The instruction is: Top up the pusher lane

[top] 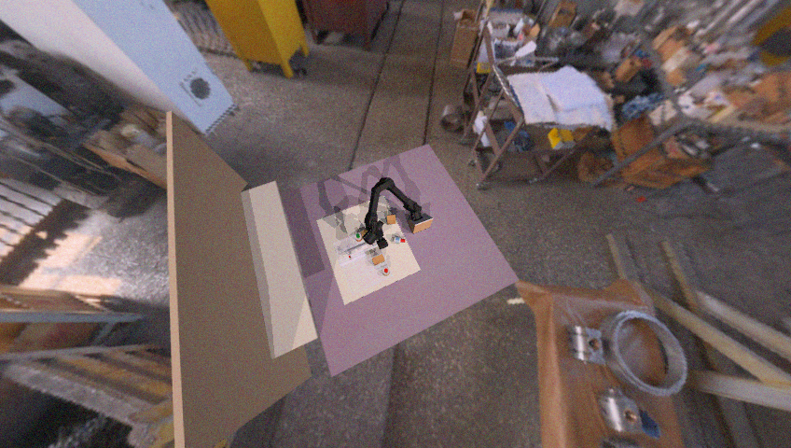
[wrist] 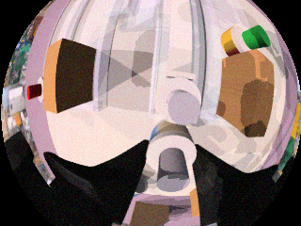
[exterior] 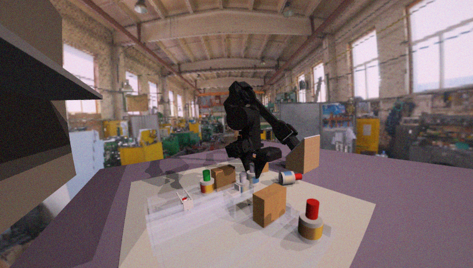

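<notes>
My gripper tip is 19 cm short of the clear sprung lane, 3 cm above it and 1 cm to the right of it. Also, from my gripper tip: red mark (23 cm ahead, 2 cm to the left, 2 cm above).
</notes>
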